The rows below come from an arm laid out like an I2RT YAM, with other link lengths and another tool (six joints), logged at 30 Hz.
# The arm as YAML. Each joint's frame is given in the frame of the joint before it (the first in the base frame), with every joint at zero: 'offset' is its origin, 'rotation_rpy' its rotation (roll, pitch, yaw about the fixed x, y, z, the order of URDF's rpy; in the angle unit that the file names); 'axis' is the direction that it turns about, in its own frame. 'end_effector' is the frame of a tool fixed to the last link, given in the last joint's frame.
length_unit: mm
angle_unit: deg
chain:
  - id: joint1
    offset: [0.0, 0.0, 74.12]
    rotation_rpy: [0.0, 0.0, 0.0]
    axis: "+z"
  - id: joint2
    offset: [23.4, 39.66, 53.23]
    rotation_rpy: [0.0, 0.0, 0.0]
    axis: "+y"
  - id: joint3
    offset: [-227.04, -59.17, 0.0]
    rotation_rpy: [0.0, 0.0, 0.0]
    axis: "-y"
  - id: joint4
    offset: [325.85, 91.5, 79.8]
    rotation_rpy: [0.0, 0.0, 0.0]
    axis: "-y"
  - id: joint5
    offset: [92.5, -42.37, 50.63]
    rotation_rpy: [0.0, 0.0, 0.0]
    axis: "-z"
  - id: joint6
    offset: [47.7, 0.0, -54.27]
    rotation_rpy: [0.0, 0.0, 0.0]
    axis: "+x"
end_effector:
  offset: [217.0, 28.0, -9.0]
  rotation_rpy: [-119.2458, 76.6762, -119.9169]
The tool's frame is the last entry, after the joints.
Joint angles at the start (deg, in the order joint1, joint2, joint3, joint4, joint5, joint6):
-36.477, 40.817, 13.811, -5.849, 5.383, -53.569
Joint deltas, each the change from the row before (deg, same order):
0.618, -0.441, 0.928, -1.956, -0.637, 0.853
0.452, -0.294, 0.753, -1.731, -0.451, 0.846
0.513, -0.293, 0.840, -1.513, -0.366, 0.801
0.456, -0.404, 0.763, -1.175, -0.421, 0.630
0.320, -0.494, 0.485, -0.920, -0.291, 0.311
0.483, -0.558, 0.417, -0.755, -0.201, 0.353
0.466, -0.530, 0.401, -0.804, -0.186, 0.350
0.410, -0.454, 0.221, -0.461, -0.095, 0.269
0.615, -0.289, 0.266, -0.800, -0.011, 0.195
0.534, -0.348, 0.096, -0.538, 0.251, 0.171
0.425, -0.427, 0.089, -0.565, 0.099, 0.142
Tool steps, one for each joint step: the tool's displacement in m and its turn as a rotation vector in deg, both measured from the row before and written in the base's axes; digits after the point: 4 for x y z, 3 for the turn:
0.0036, 0.0077, 0.0036, 1.157, -0.212, 0.687
0.0018, 0.0062, 0.0018, 1.133, -0.053, 0.358
0.0026, 0.0057, 0.0039, 0.894, -0.235, 0.365
0.0033, 0.0049, 0.0055, 0.604, -0.457, 0.447
0.0020, 0.0035, 0.0045, 0.304, -0.301, 0.384
0.0028, 0.0041, 0.0050, 0.202, -0.424, 0.450
0.0023, 0.0042, 0.0044, 0.249, -0.338, 0.424
0.0020, 0.0032, 0.0036, 0.108, -0.341, 0.339
0.0013, 0.0051, 0.0012, 0.268, 0.109, 0.515
0.0006, 0.0033, 0.0011, 0.045, 0.072, 0.230
0.0005, 0.0032, 0.0014, 0.074, 0.003, 0.263

